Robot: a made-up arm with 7 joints. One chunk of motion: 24 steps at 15 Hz.
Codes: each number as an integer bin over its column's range. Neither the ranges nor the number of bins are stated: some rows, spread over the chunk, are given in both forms.
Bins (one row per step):
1: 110 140 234 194 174 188
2: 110 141 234 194 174 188
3: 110 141 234 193 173 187
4: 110 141 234 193 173 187
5: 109 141 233 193 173 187
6: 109 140 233 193 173 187
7: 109 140 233 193 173 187
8: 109 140 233 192 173 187
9: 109 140 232 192 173 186
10: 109 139 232 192 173 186
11: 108 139 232 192 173 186
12: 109 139 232 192 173 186
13: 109 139 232 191 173 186
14: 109 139 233 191 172 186
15: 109 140 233 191 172 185
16: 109 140 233 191 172 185
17: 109 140 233 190 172 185
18: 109 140 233 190 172 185
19: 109 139 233 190 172 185
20: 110 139 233 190 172 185
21: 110 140 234 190 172 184
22: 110 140 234 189 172 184
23: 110 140 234 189 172 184
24: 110 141 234 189 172 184
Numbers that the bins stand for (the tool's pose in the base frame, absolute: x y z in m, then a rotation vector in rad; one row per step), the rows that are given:
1: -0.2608 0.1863 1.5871 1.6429 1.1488 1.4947
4: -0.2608 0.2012 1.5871 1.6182 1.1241 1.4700
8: -0.2757 0.1863 1.5722 1.5935 1.1241 1.4700
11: -0.2906 0.1714 1.5573 1.5935 1.1241 1.4453
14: -0.2757 0.1714 1.5722 1.5688 1.0994 1.4453
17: -0.2757 0.1863 1.5722 1.5441 1.0994 1.4206
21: -0.2608 0.1863 1.5871 1.5441 1.0994 1.3959
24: -0.2608 0.2012 1.5871 1.5194 1.0994 1.3959
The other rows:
2: -0.2608 0.2012 1.5871 1.6429 1.1488 1.4947
3: -0.2608 0.2012 1.5871 1.6182 1.1241 1.4700
5: -0.2757 0.2012 1.5722 1.6182 1.1241 1.4700
6: -0.2757 0.1863 1.5722 1.6182 1.1241 1.4700
7: -0.2757 0.1863 1.5722 1.6182 1.1241 1.4700
9: -0.2757 0.1863 1.5573 1.5935 1.1241 1.4453
10: -0.2757 0.1714 1.5573 1.5935 1.1241 1.4453
12: -0.2757 0.1714 1.5573 1.5935 1.1241 1.4453
13: -0.2757 0.1714 1.5573 1.5688 1.1241 1.4453
15: -0.2757 0.1863 1.5722 1.5688 1.0994 1.4206
16: -0.2757 0.1863 1.5722 1.5688 1.0994 1.4206
18: -0.2757 0.1863 1.5722 1.5441 1.0994 1.4206
19: -0.2757 0.1714 1.5722 1.5441 1.0994 1.4206
20: -0.2608 0.1714 1.5722 1.5441 1.0994 1.4206
22: -0.2608 0.1863 1.5871 1.5194 1.0994 1.3959
23: -0.2608 0.1863 1.5871 1.5194 1.0994 1.3959

